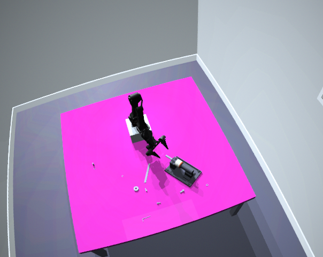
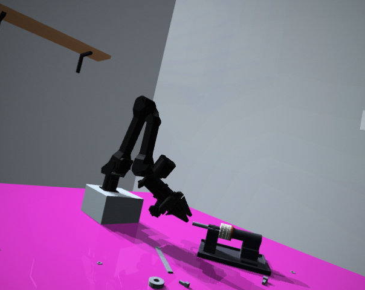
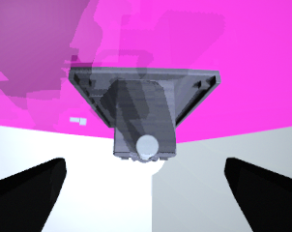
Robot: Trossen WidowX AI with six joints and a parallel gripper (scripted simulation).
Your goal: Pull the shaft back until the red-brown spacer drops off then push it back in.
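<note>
My gripper tip is now 7 cm to the right of the grey shaft, 7 cm short of it and 1 cm above it. Also, from my gripper tip: grey flat bar 14 cm to the right, 9 cm below, 9 cm ahead; white spacer 9 cm to the left, 9 cm ahead, 1 cm below; red-brown spacer 11 cm ahead, 10 cm to the left, 1 cm below.
</note>
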